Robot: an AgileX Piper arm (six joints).
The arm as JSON. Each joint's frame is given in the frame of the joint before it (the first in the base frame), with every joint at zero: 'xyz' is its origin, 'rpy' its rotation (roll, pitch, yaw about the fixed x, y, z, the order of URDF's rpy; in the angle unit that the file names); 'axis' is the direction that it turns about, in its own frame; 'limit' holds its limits. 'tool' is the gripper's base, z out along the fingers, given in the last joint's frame.
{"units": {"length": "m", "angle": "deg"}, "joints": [
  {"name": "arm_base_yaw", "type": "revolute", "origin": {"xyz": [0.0, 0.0, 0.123], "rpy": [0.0, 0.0, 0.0]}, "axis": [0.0, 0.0, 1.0], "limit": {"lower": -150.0, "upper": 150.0}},
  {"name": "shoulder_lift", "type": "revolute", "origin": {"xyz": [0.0, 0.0, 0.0], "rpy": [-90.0, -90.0, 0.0]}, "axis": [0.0, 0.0, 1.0], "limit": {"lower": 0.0, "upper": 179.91}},
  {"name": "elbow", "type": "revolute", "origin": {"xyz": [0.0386, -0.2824, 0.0], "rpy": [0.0, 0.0, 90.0]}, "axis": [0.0, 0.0, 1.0], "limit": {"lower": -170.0, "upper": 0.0}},
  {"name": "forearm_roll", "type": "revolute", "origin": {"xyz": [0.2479, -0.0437, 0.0], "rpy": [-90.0, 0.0, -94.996]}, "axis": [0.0, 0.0, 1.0], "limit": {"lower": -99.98, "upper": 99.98}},
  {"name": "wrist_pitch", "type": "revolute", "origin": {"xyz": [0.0, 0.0, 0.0], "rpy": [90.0, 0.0, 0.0]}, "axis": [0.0, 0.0, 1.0], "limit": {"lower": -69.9, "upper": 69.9}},
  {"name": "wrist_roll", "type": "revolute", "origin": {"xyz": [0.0, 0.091, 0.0], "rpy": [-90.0, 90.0, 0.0]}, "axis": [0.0, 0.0, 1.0], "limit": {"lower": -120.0, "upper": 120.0}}
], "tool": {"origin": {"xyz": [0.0, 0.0, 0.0], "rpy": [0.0, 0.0, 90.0]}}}
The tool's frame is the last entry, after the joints.
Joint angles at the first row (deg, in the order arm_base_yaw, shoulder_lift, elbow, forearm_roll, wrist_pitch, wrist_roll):
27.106, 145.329, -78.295, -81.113, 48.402, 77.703
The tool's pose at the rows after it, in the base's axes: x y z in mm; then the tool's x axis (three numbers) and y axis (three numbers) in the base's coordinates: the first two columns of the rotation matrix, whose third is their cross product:
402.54 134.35 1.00 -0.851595 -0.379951 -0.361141 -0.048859 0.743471 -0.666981
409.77 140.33 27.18 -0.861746 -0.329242 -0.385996 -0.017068 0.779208 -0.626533
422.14 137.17 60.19 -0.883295 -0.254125 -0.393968 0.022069 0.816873 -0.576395
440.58 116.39 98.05 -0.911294 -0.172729 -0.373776 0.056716 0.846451 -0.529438
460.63 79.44 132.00 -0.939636 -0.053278 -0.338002 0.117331 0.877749 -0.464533
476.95 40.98 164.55 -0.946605 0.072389 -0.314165 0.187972 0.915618 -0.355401
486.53 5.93 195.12 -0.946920 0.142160 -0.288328 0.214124 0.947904 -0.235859
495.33 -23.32 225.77 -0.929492 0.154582 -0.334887 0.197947 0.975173 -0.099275
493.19 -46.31 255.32 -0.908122 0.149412 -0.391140 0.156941 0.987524 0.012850
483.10 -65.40 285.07 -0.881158 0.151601 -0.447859 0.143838 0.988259 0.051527
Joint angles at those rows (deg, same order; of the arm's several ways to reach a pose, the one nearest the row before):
27.450, 143.107, -79.989, -77.149, 48.392, 75.681
27.447, 139.886, -82.034, -70.807, 48.471, 70.838
25.901, 136.432, -85.681, -61.778, 49.536, 62.643
21.904, 133.379, -91.113, -51.616, 52.209, 50.957
15.886, 132.019, -98.496, -40.744, 56.769, 39.503
9.641, 131.545, -106.796, -29.597, 61.430, 29.979
3.923, 131.436, -114.686, -19.200, 66.162, 20.524
-1.091, 131.297, -121.606, -9.539, 67.056, 11.708
-5.214, 129.388, -124.473, -0.885, 67.059, 4.145
-8.195, 126.178, -124.894, 2.825, 67.058, 0.301

